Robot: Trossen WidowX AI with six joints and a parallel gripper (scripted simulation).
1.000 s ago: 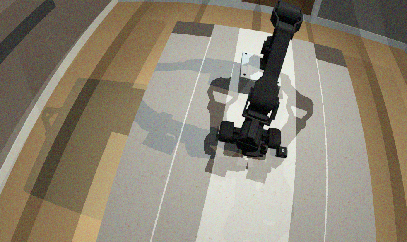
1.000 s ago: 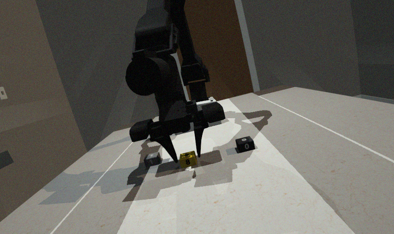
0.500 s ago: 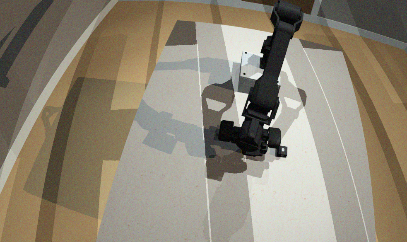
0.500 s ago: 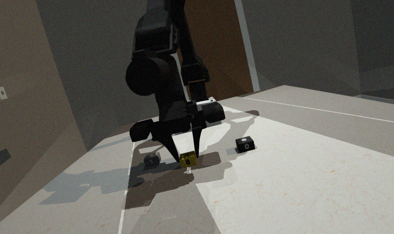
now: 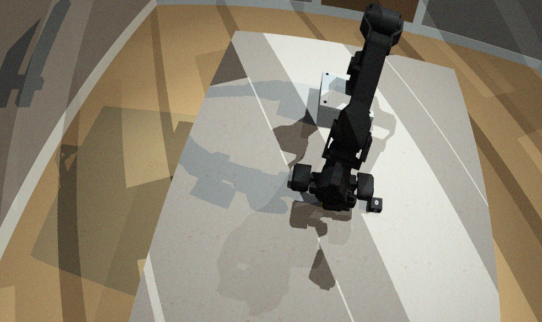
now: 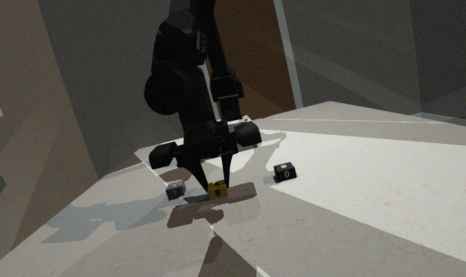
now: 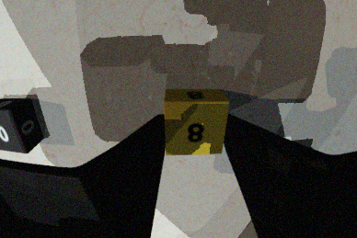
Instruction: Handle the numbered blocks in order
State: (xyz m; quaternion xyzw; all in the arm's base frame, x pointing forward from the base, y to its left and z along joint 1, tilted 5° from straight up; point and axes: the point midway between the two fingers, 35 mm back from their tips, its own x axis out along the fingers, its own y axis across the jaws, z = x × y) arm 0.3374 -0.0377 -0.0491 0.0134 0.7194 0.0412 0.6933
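Right now the black block marked 0 is 12 cm to the left of my gripper tip and 1 cm behind it. The rest, counted from my gripper tip: yellow block marked 8: right at my gripper tip; then grey block marked 1: 9 cm to the right, 5 cm behind.
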